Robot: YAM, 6 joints.
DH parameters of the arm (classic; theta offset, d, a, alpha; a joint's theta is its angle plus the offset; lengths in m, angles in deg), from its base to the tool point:
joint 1: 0 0.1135 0.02 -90
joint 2: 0 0 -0.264 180
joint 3: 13.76 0 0.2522 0
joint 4: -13.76 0 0.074 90
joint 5: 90 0 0 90
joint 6: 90 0.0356 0 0
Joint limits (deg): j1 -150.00..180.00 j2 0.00..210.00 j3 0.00..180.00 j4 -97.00..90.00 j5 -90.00..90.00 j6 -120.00..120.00
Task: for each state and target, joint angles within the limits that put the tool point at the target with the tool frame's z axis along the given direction. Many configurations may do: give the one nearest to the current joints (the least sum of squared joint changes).
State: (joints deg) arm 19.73 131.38 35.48 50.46 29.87 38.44
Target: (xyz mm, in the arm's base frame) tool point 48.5 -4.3 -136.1 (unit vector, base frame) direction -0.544 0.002 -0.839
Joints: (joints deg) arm -3.69 174.71 27.12 24.68 1.89 38.44
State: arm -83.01 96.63 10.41 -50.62 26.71 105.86
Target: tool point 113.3 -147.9 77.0 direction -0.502 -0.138 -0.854
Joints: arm -47.47 97.76 32.86 -40.65 27.59 105.86
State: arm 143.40 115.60 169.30 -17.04 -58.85 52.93
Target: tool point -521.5 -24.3 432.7 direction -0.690 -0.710 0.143
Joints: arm 179.89 130.86 140.31 2.28 -45.33 52.93
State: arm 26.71 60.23 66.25 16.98 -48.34 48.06
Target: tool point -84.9 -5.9 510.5 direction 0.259 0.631 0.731
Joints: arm 16.77 16.41 69.92 6.01 -31.97 48.06
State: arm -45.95 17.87 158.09 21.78 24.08 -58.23
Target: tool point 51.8 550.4 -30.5 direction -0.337 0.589 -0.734
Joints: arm -96.87 0.15 179.95 53.63 23.90 -58.23
